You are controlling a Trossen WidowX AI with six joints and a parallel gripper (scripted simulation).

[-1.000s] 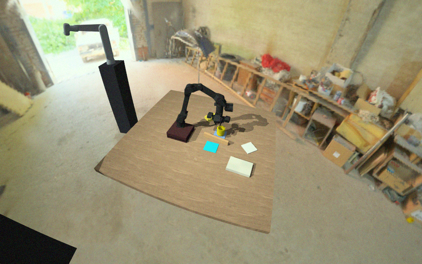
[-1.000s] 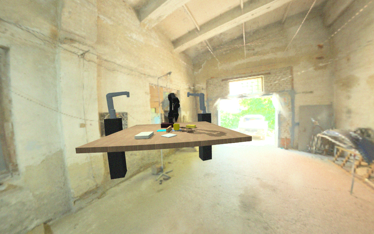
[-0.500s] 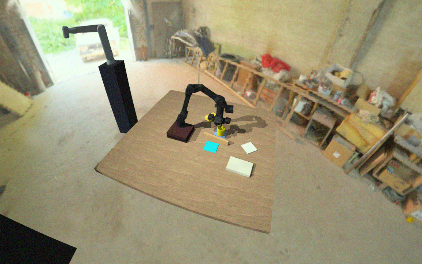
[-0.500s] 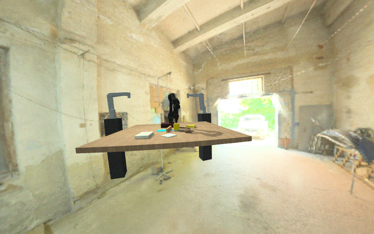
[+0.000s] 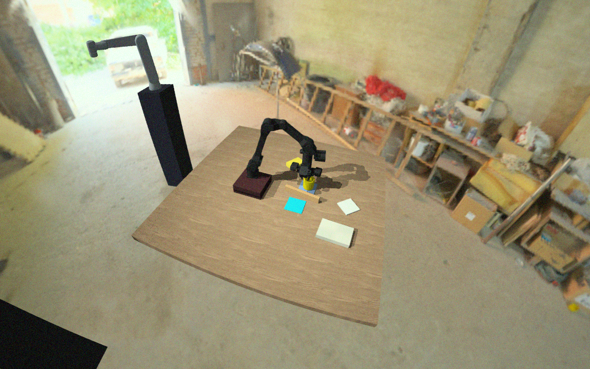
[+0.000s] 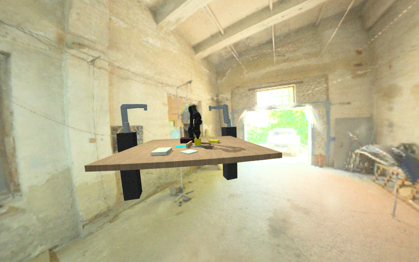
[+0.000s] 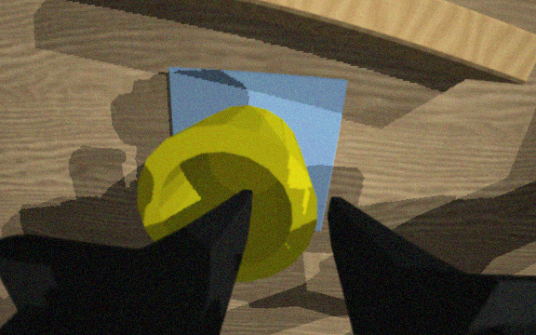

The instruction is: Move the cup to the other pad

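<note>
My gripper tip is now 2 cm short of the yellow cup and 2 cm above it. From my gripper tip the other things lie so: light blue pad (7 cm below, 2 cm ahead); then green marble (4 cm below, 2 cm to the right, 2 cm ahead); then red marble (4 cm below, 2 cm to the right, 1 cm ahead).
</note>
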